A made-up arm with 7 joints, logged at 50 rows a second.
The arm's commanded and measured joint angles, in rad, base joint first. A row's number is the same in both.
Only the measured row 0 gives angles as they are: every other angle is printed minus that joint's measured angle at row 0.
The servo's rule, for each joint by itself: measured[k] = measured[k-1] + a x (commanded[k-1-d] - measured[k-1]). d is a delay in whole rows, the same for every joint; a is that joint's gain. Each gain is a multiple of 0.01, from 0.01 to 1. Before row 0 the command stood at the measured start. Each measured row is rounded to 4 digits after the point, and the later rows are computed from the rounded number. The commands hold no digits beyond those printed.
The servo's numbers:
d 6
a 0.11 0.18 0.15 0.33 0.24 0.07 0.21
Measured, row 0:
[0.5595 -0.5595 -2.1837 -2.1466 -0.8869 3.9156 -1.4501]
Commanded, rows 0 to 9:
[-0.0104 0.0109 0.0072 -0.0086 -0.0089 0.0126 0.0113]
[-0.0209 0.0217 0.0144 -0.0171 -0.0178 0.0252 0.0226]
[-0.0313 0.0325 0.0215 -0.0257 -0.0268 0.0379 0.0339]
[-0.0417 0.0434 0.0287 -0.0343 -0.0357 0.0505 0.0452]
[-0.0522 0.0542 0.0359 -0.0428 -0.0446 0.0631 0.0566]
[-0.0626 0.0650 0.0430 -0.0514 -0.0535 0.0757 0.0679]
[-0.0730 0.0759 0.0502 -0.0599 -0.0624 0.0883 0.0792]
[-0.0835 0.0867 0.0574 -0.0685 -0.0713 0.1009 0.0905]
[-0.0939 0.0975 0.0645 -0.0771 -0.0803 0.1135 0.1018]
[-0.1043 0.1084 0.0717 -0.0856 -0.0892 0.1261 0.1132]
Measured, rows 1 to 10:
[0.0000 0.0000 0.0000 0.0000 0.0000 0.0000 0.0000]
[0.0000 0.0000 0.0000 0.0000 0.0000 0.0000 0.0000]
[0.0000 0.0000 0.0000 0.0000 0.0000 0.0000 0.0000]
[0.0000 0.0000 0.0000 0.0000 0.0000 0.0000 0.0000]
[0.0000 0.0000 0.0000 0.0000 0.0000 0.0000 0.0000]
[0.0000 0.0000 0.0000 0.0000 0.0000 0.0000 0.0000]
[-0.0011 0.0020 0.0011 -0.0028 -0.0021 0.0009 0.0024]
[-0.0033 0.0055 0.0031 -0.0075 -0.0059 0.0026 0.0066]
[-0.0064 0.0104 0.0059 -0.0135 -0.0109 0.0051 0.0123]
[-0.0103 0.0163 0.0093 -0.0204 -0.0169 0.0083 0.0192]

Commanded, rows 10 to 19:
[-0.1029 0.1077 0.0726 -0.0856 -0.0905 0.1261 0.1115]
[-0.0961 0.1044 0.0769 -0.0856 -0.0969 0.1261 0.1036]
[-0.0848 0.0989 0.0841 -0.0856 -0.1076 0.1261 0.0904]
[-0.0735 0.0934 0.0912 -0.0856 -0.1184 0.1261 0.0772]
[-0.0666 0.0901 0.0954 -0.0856 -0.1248 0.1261 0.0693]
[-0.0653 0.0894 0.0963 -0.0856 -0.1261 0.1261 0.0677]
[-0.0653 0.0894 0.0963 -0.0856 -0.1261 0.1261 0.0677]
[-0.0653 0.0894 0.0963 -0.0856 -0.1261 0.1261 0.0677]
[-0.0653 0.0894 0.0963 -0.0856 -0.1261 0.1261 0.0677]
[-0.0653 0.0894 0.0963 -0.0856 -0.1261 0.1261 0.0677]
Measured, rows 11 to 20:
[-0.0149 0.0231 0.0133 -0.0278 -0.0235 0.0121 0.0271]
[-0.0201 0.0306 0.0178 -0.0356 -0.0307 0.0166 0.0357]
[-0.0259 0.0388 0.0227 -0.0436 -0.0383 0.0216 0.0448]
[-0.0322 0.0474 0.0279 -0.0518 -0.0462 0.0272 0.0544]
[-0.0390 0.0564 0.0334 -0.0601 -0.0544 0.0332 0.0644]
[-0.0462 0.0658 0.0391 -0.0685 -0.0628 0.0397 0.0746]
[-0.0524 0.0733 0.0441 -0.0741 -0.0694 0.0457 0.0823]
[-0.0572 0.0789 0.0490 -0.0779 -0.0760 0.0513 0.0868]
[-0.0602 0.0825 0.0543 -0.0804 -0.0836 0.0565 0.0876]
[-0.0617 0.0845 0.0598 -0.0821 -0.0920 0.0614 0.0854]

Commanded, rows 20 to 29:
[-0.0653 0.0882 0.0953 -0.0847 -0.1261 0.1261 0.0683]
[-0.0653 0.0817 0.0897 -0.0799 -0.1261 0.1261 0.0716]
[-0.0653 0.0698 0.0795 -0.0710 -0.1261 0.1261 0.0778]
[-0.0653 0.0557 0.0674 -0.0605 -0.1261 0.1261 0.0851]
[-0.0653 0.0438 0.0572 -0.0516 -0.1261 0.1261 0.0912]
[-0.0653 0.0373 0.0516 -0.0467 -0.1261 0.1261 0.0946]
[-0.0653 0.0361 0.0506 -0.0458 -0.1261 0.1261 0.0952]
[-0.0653 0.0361 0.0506 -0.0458 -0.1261 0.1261 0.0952]
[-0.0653 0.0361 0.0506 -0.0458 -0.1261 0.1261 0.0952]
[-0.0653 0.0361 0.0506 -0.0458 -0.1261 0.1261 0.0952]
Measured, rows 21 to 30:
[-0.0622 0.0855 0.0651 -0.0833 -0.0999 0.0659 0.0820]
[-0.0625 0.0862 0.0698 -0.0841 -0.1062 0.0701 0.0790]
[-0.0628 0.0868 0.0738 -0.0846 -0.1110 0.0740 0.0766]
[-0.0631 0.0873 0.0772 -0.0849 -0.1146 0.0776 0.0747]
[-0.0633 0.0877 0.0801 -0.0851 -0.1174 0.0810 0.0732]
[-0.0635 0.0880 0.0825 -0.0853 -0.1195 0.0842 0.0720]
[-0.0637 0.0880 0.0844 -0.0851 -0.1211 0.0871 0.0712]
[-0.0639 0.0869 0.0852 -0.0834 -0.1223 0.0898 0.0713]
[-0.0641 0.0838 0.0843 -0.0793 -0.1232 0.0923 0.0727]
[-0.0642 0.0787 0.0818 -0.0731 -0.1239 0.0947 0.0753]

